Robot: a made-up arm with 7 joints.
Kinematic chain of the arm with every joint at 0, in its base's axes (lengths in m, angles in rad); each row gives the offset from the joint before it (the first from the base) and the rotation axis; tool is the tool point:
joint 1: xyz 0 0.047 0 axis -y
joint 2: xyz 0 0.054 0 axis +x
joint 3: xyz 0 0 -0.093 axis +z
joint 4: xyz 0 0 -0.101 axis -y
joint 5: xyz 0 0 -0.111 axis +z
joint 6: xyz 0 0 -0.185 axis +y
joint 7: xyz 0 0 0 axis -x
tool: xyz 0 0 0
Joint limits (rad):
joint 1: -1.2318..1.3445
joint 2: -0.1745..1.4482
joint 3: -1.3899..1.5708
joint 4: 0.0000..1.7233
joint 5: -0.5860..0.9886
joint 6: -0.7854..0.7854
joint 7: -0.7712..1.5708
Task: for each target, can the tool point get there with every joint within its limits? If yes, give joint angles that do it. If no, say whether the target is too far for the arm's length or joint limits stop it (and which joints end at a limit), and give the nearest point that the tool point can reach.
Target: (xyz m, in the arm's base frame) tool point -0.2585 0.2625 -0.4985
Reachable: no: too far | nearest point -0.2168 0.2364 -0.4180 | short by 0.094 m
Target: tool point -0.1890 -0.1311 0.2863
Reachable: no: joint limits stop it (at a limit: joint 1, joint 2, joint 4) | nearest point 0.1488 -0.1422 0.1629 | short by 0.360 m
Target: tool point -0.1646 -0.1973 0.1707
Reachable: no: joint limits stop it (at a limit: joint 1, joint 3, joint 4) | nearest point -0.0783 -0.2068 -0.0834 | short by 0.269 m
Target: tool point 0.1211 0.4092 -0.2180
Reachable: yes | joints -0.7433 0.8030 0.5873 1.2892 -0.3679 -0.3168 0.2004
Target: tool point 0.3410 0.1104 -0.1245
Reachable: yes | joints 0.2799 0.2102 -0.1202 1.5129 0.5836 0.1919 1.1321
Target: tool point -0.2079 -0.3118 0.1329
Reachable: no: joint limits stop it (at a limit: joint 1, joint 2, joint 3) | nearest point -0.1370 -0.2226 -0.1046 | short by 0.263 m
